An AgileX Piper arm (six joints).
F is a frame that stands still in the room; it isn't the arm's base.
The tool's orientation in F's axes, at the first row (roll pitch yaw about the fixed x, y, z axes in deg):
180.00, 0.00, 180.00
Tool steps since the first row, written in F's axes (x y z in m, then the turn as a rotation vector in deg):
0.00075, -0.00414, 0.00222, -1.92, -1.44, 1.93
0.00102, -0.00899, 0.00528, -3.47, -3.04, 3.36
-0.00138, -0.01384, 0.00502, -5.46, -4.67, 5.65
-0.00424, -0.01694, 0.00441, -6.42, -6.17, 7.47
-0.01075, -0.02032, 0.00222, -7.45, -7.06, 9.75
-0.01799, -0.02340, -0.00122, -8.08, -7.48, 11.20
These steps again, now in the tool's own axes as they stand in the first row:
-0.00075, -0.00414, -0.00222, 1.92, -1.44, -1.93
-0.00102, -0.00899, -0.00528, 3.47, -3.04, -3.36
0.00138, -0.01384, -0.00502, 5.46, -4.67, -5.65
0.00424, -0.01694, -0.00441, 6.42, -6.17, -7.47
0.01075, -0.02032, -0.00222, 7.45, -7.06, -9.75
0.01799, -0.02340, 0.00122, 8.08, -7.48, -11.20

